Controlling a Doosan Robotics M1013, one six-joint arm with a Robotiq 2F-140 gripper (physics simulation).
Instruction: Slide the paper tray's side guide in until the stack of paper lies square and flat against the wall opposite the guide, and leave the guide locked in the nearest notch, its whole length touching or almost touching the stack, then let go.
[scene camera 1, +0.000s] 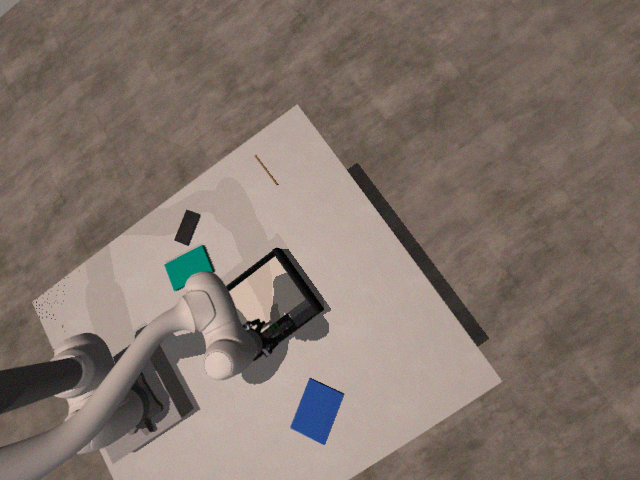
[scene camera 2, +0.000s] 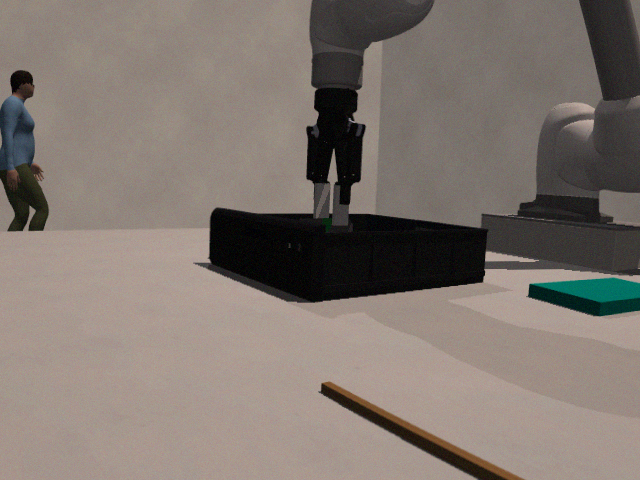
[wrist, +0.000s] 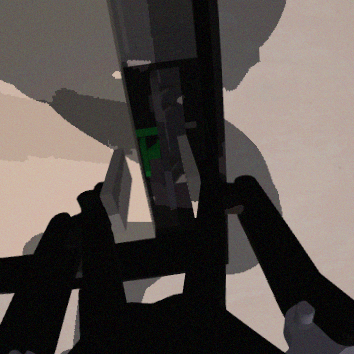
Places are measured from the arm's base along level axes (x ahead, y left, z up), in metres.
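Pixels of known places: gripper, fingertip midpoint: (scene camera 1: 272, 329) (scene camera 2: 330, 223) (wrist: 153, 157); arm's base, link origin: (scene camera 1: 136, 402) (scene camera 2: 565, 219).
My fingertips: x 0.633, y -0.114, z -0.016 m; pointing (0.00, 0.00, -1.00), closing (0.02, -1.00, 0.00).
Ahead of a thing's pixels: the offset from my fingertips to its middle. "spot": to the spot under its first point.
The black paper tray @(0.023 m down, 0.040 m ahead, 0.094 m left) (scene camera 1: 301, 281) (scene camera 2: 403, 263) (wrist: 209, 75) stands on the table. The paper stack @(0.040 m down, 0.034 m ahead, 0.123 m left) (scene camera 1: 250, 297) (wrist: 50, 195) is cream, partly in shadow. The dark side guide @(spot: 0.051 m down, 0.037 m ahead, 0.009 m left) (wrist: 135, 102) runs along the stack's edge in the wrist view; its green part @(spot: 0.006 m up, 0.021 m ahead, 0.004 m left) (scene camera 1: 275, 326) (scene camera 2: 327, 225) (wrist: 151, 150) shows near the fingers. My gripper (scene camera 1: 261, 338) (scene camera 2: 330, 209) (wrist: 153, 157) points down, partly open and empty. Its fingers stand on either side of the green part, one over the paper side, one towards the near tray wall. Notch engagement and any small gap at the stack cannot be told.
A teal block @(0.061 m down, 0.165 m back, 0.441 m left) (scene camera 1: 188, 266) (scene camera 2: 594, 295) and a black block @(0.066 m down, 0.067 m back, 0.596 m left) (scene camera 1: 187, 227) lie beyond the tray's far-left side in the overhead view. A blue block @(0.066 m down, 0.075 m back, 0.358 m right) (scene camera 1: 317, 411) lies towards the lower edge. A thin brown stick @(0.067 m down, 0.373 m ahead, 0.562 m left) (scene camera 1: 266, 169) (scene camera 2: 408, 429) lies near the upper table corner.
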